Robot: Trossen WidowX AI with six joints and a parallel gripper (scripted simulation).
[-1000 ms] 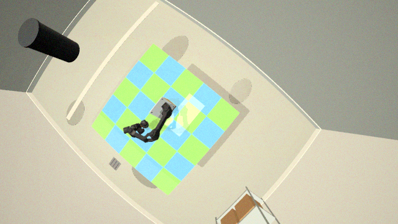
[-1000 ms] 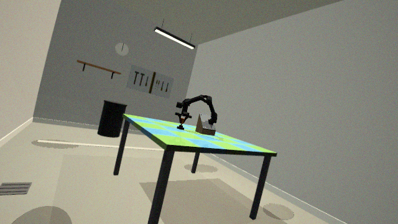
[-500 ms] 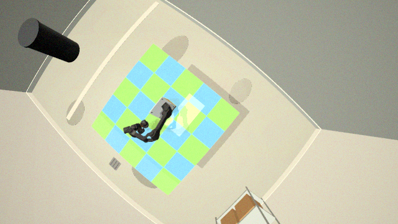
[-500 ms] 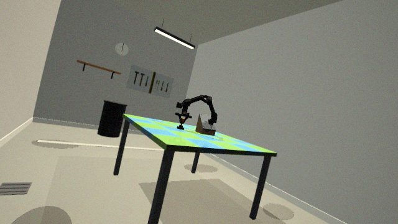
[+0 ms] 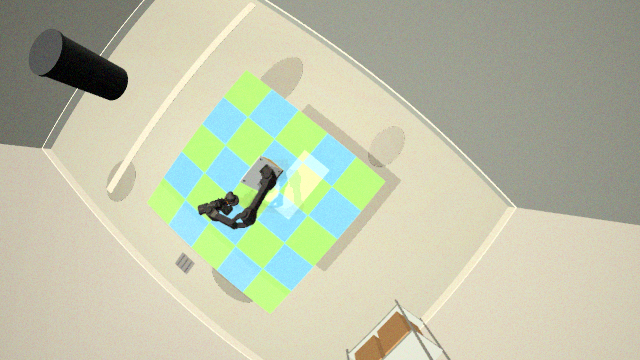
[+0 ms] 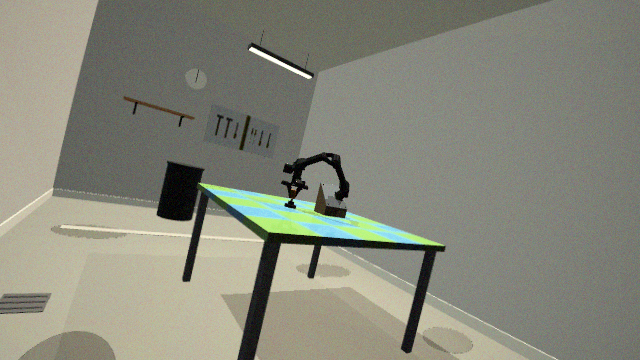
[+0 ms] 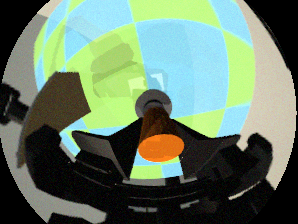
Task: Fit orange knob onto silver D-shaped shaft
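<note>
Right now the orange knob is 30 mm above my gripper tip. Round my gripper tip: dark pedestal 40 mm below.
</note>
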